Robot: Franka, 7 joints.
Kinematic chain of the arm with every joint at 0, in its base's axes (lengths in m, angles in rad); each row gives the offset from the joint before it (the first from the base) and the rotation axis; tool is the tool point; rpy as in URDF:
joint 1: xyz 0 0 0.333 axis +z
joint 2: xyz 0 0 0 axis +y
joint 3: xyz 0 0 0.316 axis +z
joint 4: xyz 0.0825 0 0 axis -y
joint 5: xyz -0.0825 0 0.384 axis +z
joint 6: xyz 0 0 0 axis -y
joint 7: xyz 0.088 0 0 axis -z
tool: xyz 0 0 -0.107 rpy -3.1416 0 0
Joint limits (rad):
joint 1: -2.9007..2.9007
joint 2: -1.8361..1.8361
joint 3: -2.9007..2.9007
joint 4: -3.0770..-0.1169
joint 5: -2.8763..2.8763
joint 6: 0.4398..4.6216
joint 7: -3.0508..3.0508
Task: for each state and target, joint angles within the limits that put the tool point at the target. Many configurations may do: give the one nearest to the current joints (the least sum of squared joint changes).
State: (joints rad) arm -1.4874 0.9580 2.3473 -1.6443 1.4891 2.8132 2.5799
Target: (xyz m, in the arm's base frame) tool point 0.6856 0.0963 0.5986
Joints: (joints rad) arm -0.8484 1.1942 1.8350 -1.4769 1.4516 2.8083 2.5799
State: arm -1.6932 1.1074 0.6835 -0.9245 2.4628 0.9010 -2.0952
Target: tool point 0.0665 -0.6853 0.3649
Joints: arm -1.8499 1.1928 0.6016 -1.1503 2.3427 0.4793 -2.0952
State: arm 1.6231 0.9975 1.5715 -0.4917 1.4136 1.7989 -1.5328
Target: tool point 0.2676 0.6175 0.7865
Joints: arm 1.0764 1.1033 1.6471 -0.1169 1.4853 1.6643 -1.5328
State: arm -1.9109 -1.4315 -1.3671 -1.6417 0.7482 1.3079 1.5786
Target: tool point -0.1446 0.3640 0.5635
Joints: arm -2.3734 -1.6655 -1.1775 -2.0076 0.6728 0.9488 1.5786
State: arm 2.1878 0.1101 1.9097 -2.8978 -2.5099 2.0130 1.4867
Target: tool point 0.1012 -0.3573 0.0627
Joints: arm 2.5147 -0.5967 2.6638 -2.5932 -2.6027 2.1164 1.4867
